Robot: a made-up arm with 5 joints.
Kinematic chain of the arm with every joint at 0, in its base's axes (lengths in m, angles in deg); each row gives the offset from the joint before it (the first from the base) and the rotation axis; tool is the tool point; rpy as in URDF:
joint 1: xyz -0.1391 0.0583 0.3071 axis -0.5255 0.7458 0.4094
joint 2: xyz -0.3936 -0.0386 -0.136 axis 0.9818 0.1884 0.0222
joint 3: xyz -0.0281 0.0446 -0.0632 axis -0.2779 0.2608 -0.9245
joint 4: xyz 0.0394 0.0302 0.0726 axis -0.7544 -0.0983 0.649
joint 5: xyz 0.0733 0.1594 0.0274 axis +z
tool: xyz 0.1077 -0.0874 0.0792 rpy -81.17 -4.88 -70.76
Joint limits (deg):
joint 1: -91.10..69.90
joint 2: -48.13..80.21
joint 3: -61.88..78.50
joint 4: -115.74..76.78
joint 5: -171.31..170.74
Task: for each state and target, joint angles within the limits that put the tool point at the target. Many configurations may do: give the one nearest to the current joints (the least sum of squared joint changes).
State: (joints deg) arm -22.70 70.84 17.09 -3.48 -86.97
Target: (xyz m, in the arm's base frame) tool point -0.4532 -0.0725 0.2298
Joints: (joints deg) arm 1.22 80.21 13.23 -31.96 -71.70
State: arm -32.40 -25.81 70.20 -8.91 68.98
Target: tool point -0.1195 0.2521 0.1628
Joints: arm -25.05 -21.99 35.58 6.39 78.67
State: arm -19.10 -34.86 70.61 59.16 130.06
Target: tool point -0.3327 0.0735 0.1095
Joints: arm 34.58 -15.03 64.20 10.83 142.09
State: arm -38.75 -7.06 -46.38 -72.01 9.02
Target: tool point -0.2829 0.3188 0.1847
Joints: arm -41.02 -42.46 -61.88 -52.06 2.53
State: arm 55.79 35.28 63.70 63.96 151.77
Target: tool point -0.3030 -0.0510 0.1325
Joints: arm 45.61 3.08 78.50 14.05 115.79
